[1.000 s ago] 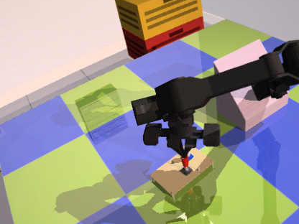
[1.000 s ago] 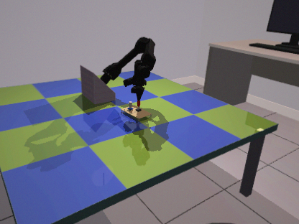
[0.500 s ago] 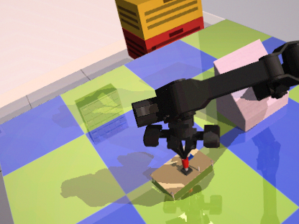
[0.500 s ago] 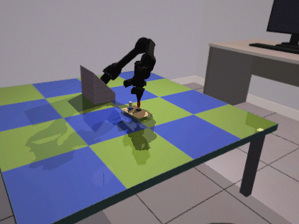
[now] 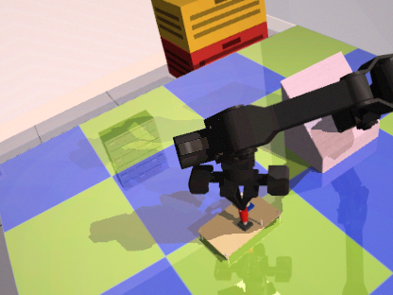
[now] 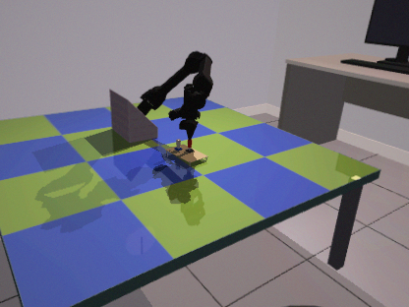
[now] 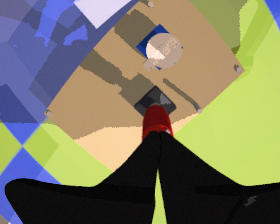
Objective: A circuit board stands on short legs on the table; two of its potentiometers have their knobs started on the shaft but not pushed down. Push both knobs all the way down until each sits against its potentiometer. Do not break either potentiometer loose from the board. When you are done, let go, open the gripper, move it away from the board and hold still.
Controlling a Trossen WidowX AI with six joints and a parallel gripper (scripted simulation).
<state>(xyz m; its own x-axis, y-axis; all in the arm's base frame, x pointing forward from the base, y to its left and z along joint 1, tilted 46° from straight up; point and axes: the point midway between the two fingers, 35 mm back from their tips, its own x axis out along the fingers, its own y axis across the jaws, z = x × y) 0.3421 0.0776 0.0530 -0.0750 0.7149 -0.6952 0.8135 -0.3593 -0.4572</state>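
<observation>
The red knob is 10 mm below my gripper tip.
</observation>
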